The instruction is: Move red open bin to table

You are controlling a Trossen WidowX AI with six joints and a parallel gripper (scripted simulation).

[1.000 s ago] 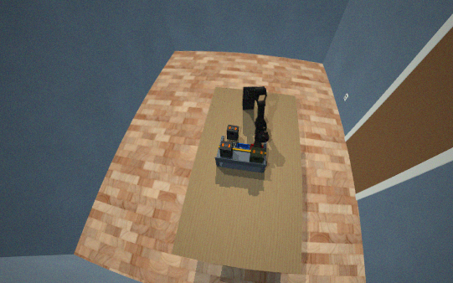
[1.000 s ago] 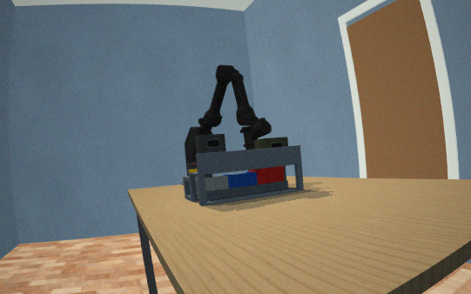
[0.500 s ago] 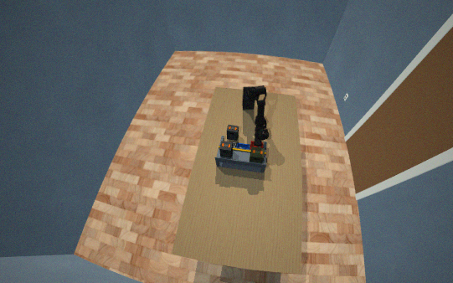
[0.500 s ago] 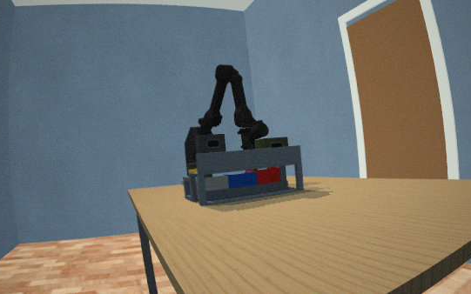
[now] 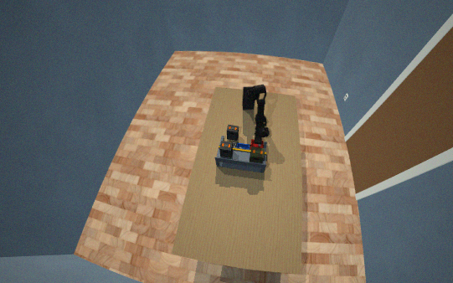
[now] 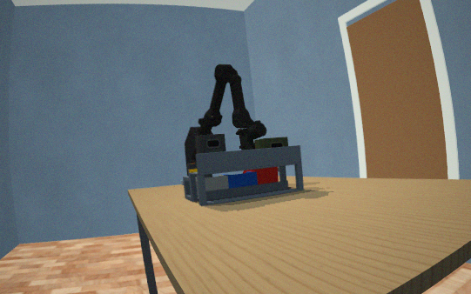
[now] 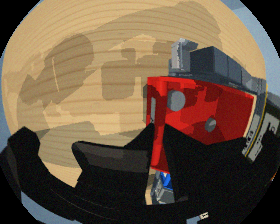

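My hand is 7 cm short of the red bin, 2 cm above it and 1 cm to the right of it. The rest, counted from my hand: blue bin (13 cm ahead, 9 cm to the right, 4 cm below); then grey bin (20 cm to the right, 15 cm ahead, 4 cm below).
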